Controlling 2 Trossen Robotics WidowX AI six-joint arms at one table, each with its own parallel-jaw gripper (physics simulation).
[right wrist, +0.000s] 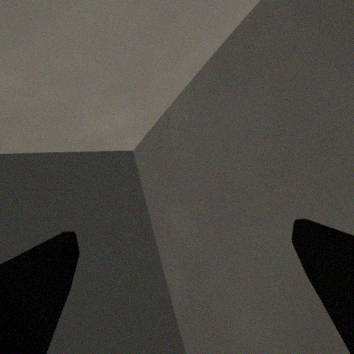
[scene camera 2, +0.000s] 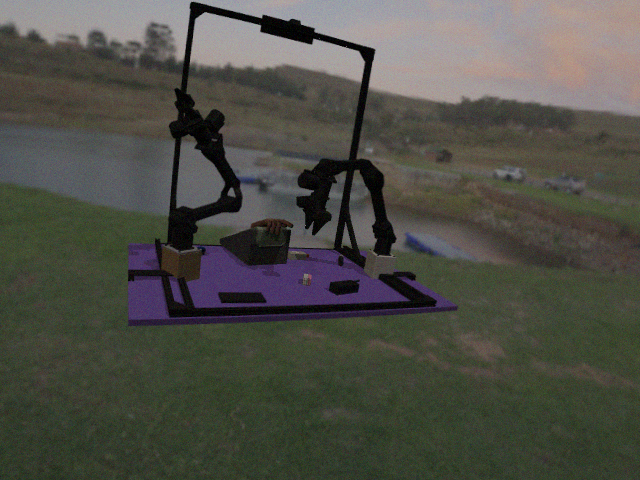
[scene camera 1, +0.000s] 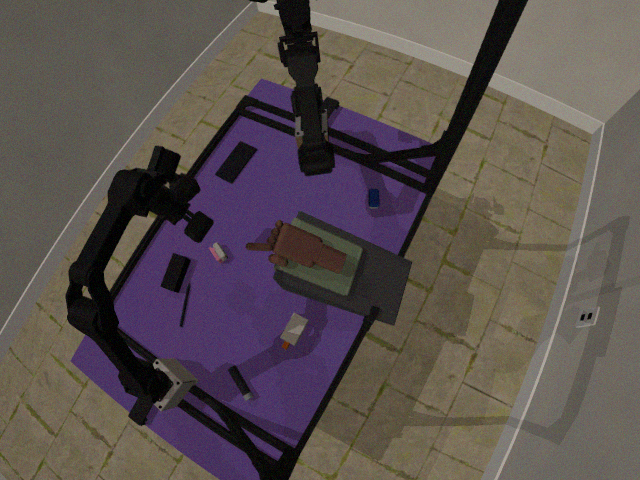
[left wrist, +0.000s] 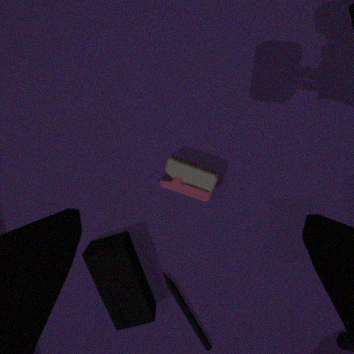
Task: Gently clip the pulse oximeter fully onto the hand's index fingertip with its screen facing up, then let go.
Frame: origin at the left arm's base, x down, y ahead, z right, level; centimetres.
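Seen in the pictures: left gripper, between the fingertips: [scene camera 2: 309,232] [scene camera 1: 194,220] [left wrist: 194,223]; right gripper, between the fingertips: [right wrist: 186,236] [scene camera 2: 179,95]; left arm's base, origin of its link: [scene camera 2: 382,253] [scene camera 1: 158,384]; right arm's base, origin of its link: [scene camera 2: 182,247].
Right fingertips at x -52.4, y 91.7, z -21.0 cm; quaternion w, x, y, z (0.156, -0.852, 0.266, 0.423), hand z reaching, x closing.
Pixels of each thing's top centre, then the offset from my right fingertips to it. "spot": a spot on its surface instead.
- pulse oximeter, centre of its top: [left wrist: 188,181] [scene camera 1: 216,251] [scene camera 2: 307,275] dx +59.7, dy -53.8, dz +7.0 cm
- green pad, a spot on its surface: [scene camera 1: 336,281] spot: dx +51.7, dy -41.7, dz +42.5 cm
- black box, centre of its top: [left wrist: 119,289] [scene camera 1: 173,271] [scene camera 2: 345,283] dx +59.4, dy -66.8, dz -0.1 cm
- thin pen, centre of its top: [left wrist: 187,315] [scene camera 1: 184,303] dx +62.0, dy -72.2, dz +8.2 cm
- dark slab, centre of its top: [scene camera 2: 242,296] [scene camera 1: 235,161] dx +62.1, dy -26.1, dz -10.2 cm
- blue object, centre of its top: [scene camera 1: 374,196] dx +59.7, dy -12.6, dz +35.8 cm
- white box, centre of its top: [scene camera 1: 292,332] [scene camera 2: 299,252] dx +60.1, dy -58.9, dz +39.7 cm
- dark cylinder, centre of its top: [scene camera 1: 239,383] dx +60.2, dy -79.0, dz +36.4 cm
The pulse oximeter [scene camera 1: 220,251] [scene camera 2: 307,279] [left wrist: 191,174], pale grey and pink, lies on the purple mat, its two halves side by side; its screen cannot be made out. The brown hand [scene camera 1: 305,246] [scene camera 2: 272,224] rests palm down on a green pad [scene camera 1: 336,281] on a dark wedge stand [scene camera 1: 385,279]. Its index finger [scene camera 1: 255,246] points out towards the oximeter, apart from it. My left gripper [scene camera 1: 198,207] [scene camera 2: 311,228] [left wrist: 194,223] is open and empty, above the mat near the oximeter. My right gripper [scene camera 2: 175,109] [right wrist: 186,236] is open and empty, raised high, facing the walls in its wrist view.
A black box [scene camera 1: 175,272] [scene camera 2: 344,287] [left wrist: 120,280] and a thin pen [scene camera 1: 185,304] [left wrist: 187,312] lie near the oximeter. A dark slab [scene camera 1: 236,161] [scene camera 2: 241,297], a blue object [scene camera 1: 373,198], a white box [scene camera 1: 295,328] and a dark cylinder [scene camera 1: 239,382] lie farther off. Black frame bars edge the mat.
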